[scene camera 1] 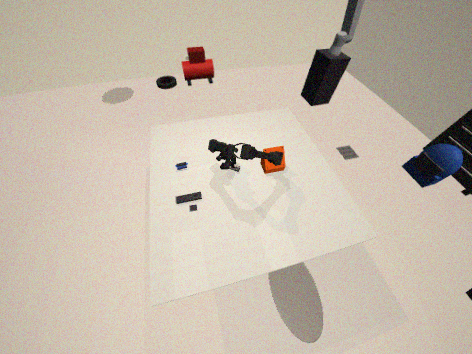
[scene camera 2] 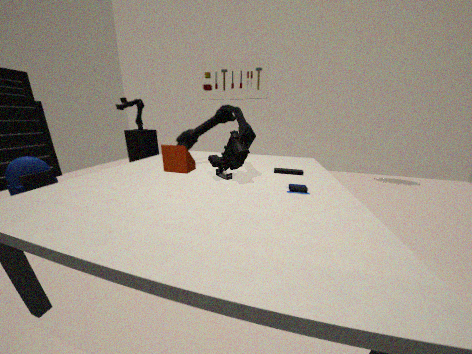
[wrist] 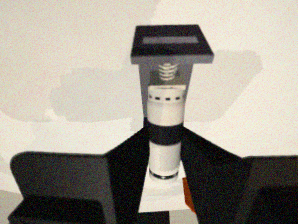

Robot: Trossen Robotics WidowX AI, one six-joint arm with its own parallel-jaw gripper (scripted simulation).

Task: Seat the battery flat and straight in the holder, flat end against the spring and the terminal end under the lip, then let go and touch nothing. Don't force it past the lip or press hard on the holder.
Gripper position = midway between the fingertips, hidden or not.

Observation:
In view: the gripper [wrist: 164, 132] and a battery [wrist: 165, 106].

